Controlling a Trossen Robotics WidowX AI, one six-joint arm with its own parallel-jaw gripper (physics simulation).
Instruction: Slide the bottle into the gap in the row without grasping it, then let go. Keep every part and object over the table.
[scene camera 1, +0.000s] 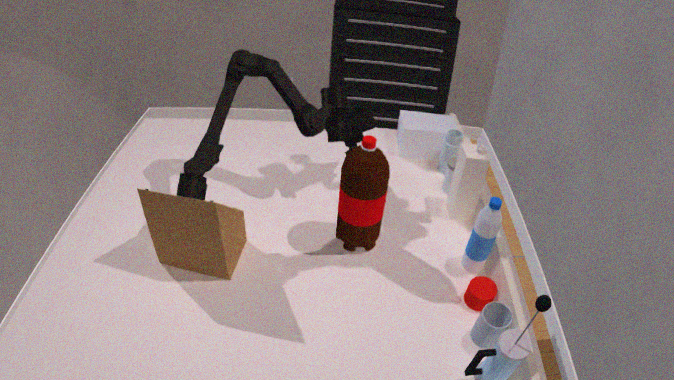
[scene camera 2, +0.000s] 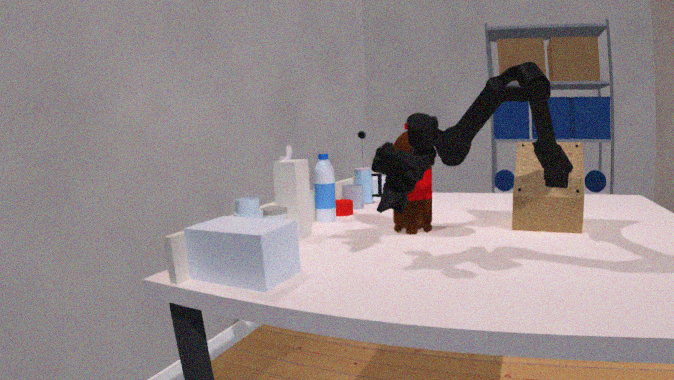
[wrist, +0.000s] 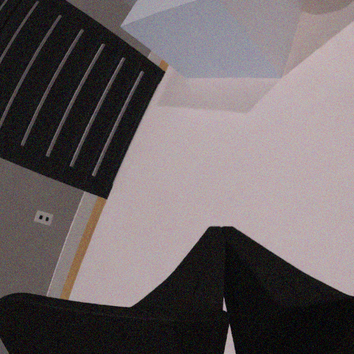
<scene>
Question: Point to a glass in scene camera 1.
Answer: At 495, 317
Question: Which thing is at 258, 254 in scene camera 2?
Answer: A pale box.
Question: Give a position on a red tin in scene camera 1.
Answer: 481, 290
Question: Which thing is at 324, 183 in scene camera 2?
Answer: A blue-capped bottle.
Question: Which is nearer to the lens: the blue-capped bottle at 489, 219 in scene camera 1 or the pale box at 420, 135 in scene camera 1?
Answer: The blue-capped bottle.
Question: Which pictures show the brown bottle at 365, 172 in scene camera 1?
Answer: Scene camera 1 and scene camera 2 only.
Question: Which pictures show my gripper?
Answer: Scene camera 1, scene camera 2 and the wrist view: all of them.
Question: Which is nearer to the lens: the brown bottle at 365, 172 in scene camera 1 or the pale box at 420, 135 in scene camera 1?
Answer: The brown bottle.
</scene>
